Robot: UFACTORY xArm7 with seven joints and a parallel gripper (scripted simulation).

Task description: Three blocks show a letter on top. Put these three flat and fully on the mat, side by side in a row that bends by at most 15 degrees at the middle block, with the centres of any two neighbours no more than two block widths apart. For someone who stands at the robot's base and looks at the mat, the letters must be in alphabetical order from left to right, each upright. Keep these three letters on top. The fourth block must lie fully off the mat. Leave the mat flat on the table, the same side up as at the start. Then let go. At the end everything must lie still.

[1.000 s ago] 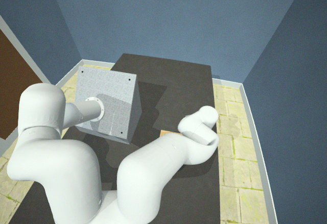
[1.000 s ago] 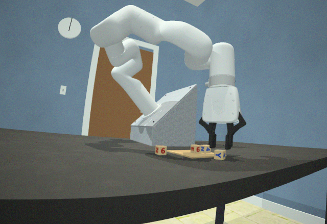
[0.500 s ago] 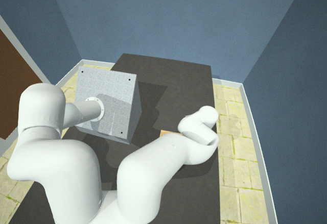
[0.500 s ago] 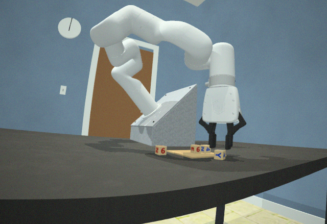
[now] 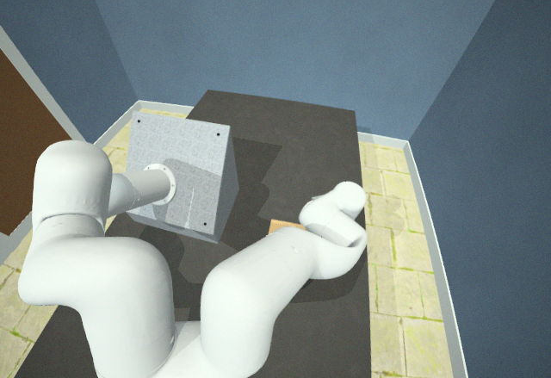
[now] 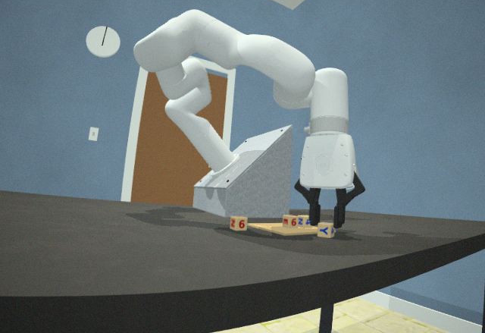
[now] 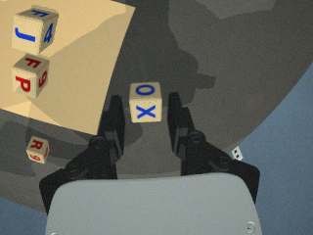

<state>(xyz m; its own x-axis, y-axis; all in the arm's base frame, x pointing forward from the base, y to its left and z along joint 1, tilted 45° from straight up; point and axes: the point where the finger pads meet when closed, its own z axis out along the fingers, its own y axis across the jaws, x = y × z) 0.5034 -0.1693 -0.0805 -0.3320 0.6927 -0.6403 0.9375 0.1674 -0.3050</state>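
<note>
The tan mat is 10 cm behind my hand, 4 cm below it and 1 cm to the left of it. From my hand the other things lie so: block: 10 cm behind, 5 cm to the left, 2 cm below.
</note>
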